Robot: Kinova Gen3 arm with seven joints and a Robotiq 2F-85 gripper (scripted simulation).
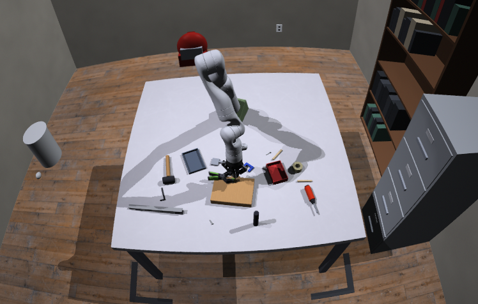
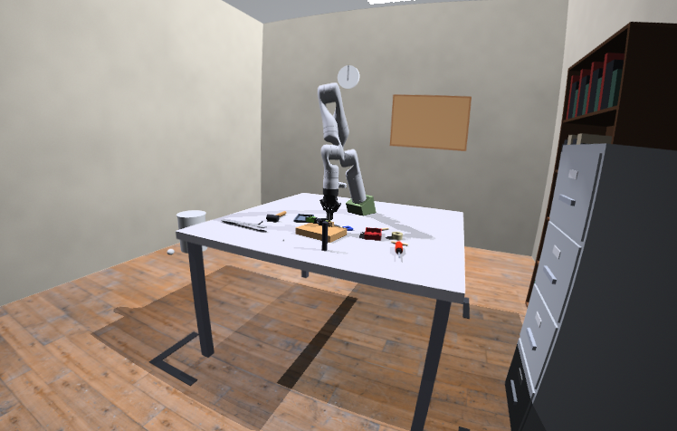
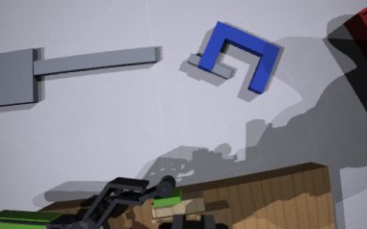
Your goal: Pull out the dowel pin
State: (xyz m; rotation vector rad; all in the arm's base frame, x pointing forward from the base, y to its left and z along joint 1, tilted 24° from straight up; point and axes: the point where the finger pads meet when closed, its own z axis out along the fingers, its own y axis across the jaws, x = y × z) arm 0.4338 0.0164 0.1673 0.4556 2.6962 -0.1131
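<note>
Right now my hand is 2 cm above the round dowel pin. From my hand the other things lie so: grey t-shaped tool: 13 cm behind, 7 cm to the right, 8 cm below; wooden bench board: 5 cm ahead, 2 cm to the right, 6 cm below; wooden block: 4 cm below.
</note>
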